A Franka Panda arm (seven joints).
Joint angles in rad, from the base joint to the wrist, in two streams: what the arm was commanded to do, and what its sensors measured. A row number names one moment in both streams.
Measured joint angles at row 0:
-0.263, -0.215, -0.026, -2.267, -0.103, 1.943, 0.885
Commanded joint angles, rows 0 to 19:
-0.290, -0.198, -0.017, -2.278, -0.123, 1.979, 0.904
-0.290, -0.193, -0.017, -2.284, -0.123, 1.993, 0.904
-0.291, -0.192, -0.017, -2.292, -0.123, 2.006, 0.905
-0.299, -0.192, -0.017, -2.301, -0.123, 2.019, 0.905
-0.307, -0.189, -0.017, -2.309, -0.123, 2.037, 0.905
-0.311, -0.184, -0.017, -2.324, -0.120, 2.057, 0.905
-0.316, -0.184, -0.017, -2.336, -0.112, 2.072, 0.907
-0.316, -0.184, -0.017, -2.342, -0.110, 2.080, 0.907
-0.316, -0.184, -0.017, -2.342, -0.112, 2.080, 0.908
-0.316, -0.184, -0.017, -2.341, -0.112, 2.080, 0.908
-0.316, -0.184, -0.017, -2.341, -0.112, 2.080, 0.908
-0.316, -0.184, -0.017, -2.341, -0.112, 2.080, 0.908
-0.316, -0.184, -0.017, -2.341, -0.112, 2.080, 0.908
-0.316, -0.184, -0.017, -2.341, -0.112, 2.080, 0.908
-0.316, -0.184, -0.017, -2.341, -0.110, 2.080, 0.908
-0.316, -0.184, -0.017, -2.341, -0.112, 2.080, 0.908
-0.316, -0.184, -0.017, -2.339, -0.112, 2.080, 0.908
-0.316, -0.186, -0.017, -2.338, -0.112, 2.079, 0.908
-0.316, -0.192, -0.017, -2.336, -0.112, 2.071, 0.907
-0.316, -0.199, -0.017, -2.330, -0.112, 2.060, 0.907
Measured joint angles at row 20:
-0.308, -0.175, -0.026, -2.330, -0.107, 2.063, 0.890
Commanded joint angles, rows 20 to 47:
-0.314, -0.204, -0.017, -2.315, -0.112, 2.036, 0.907
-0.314, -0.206, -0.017, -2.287, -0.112, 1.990, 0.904
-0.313, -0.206, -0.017, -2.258, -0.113, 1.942, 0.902
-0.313, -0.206, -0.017, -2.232, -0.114, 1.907, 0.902
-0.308, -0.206, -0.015, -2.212, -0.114, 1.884, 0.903
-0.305, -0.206, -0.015, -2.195, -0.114, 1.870, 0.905
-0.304, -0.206, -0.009, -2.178, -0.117, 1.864, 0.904
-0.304, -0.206, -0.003, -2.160, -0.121, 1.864, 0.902
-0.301, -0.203, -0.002, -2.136, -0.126, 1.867, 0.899
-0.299, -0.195, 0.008, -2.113, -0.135, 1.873, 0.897
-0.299, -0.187, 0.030, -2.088, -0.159, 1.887, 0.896
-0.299, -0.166, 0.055, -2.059, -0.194, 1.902, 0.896
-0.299, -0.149, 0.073, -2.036, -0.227, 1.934, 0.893
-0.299, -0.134, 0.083, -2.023, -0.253, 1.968, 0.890
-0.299, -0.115, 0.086, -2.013, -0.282, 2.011, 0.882
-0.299, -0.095, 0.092, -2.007, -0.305, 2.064, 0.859
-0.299, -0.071, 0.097, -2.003, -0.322, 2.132, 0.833
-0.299, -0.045, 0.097, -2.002, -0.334, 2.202, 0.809
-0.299, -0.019, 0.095, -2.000, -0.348, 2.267, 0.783
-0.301, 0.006, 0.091, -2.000, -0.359, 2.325, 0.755
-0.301, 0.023, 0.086, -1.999, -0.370, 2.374, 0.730
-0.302, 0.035, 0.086, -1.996, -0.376, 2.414, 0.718
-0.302, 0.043, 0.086, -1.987, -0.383, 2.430, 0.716
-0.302, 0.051, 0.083, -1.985, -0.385, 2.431, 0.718
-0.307, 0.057, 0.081, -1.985, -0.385, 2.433, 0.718
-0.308, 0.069, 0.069, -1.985, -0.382, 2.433, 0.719
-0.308, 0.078, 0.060, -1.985, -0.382, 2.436, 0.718
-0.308, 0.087, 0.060, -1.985, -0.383, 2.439, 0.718
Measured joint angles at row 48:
-0.300, 0.058, 0.071, -2.002, -0.364, 2.424, 0.734
